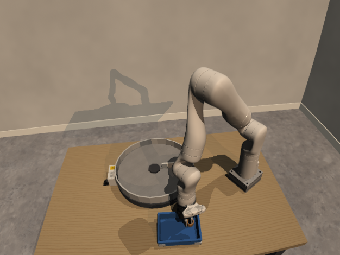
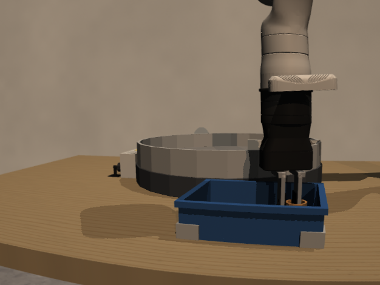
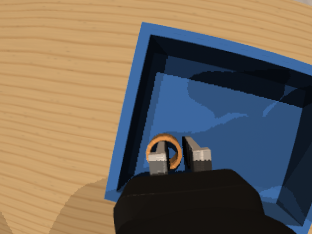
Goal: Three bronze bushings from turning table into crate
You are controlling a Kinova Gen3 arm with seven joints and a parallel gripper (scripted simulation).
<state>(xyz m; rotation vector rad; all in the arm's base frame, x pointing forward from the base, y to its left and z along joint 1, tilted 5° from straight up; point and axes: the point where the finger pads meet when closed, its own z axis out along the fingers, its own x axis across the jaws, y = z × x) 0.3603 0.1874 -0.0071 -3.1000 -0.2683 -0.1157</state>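
The blue crate is 50 mm ahead of my hand and 20 mm to the left of it. From my hand the other things lie so: round grey turning table (110 mm ahead, 340 mm to the right, 20 mm above).
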